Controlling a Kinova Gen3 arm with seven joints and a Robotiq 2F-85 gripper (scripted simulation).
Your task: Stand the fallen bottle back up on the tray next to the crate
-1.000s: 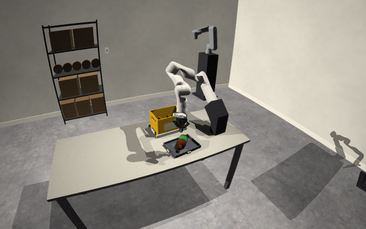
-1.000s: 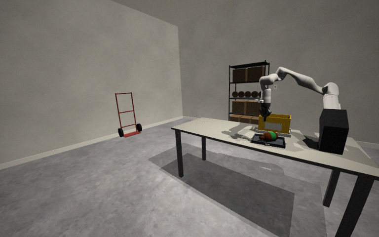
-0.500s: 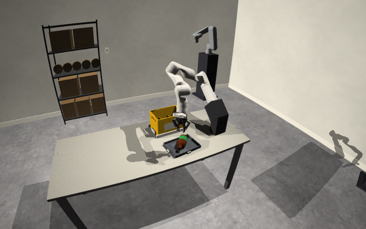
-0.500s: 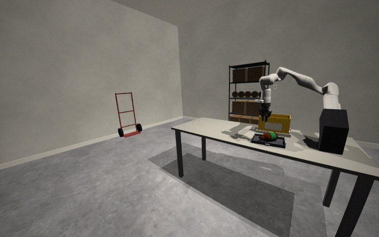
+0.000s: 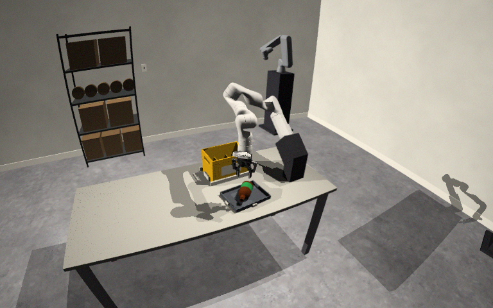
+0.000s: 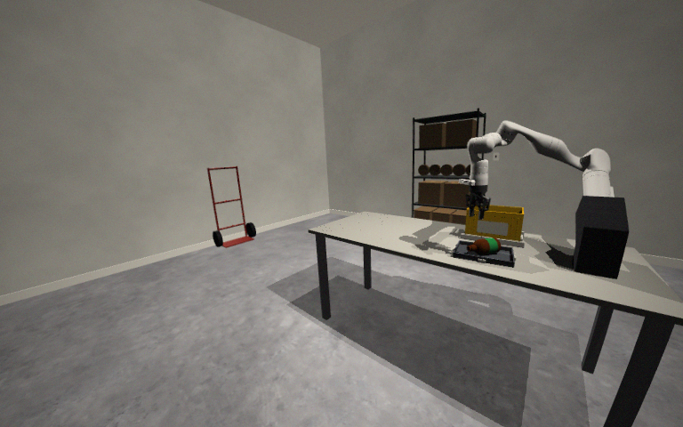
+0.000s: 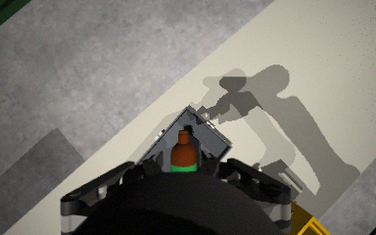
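Right now the bottle is 160 mm below my hand, 40 mm behind it and 30 mm to the right of it. From my hand the other things lie so: yellow crate 330 mm to the right, 120 mm below, 70 mm behind; then tray 190 mm below, 40 mm to the right, 40 mm behind.
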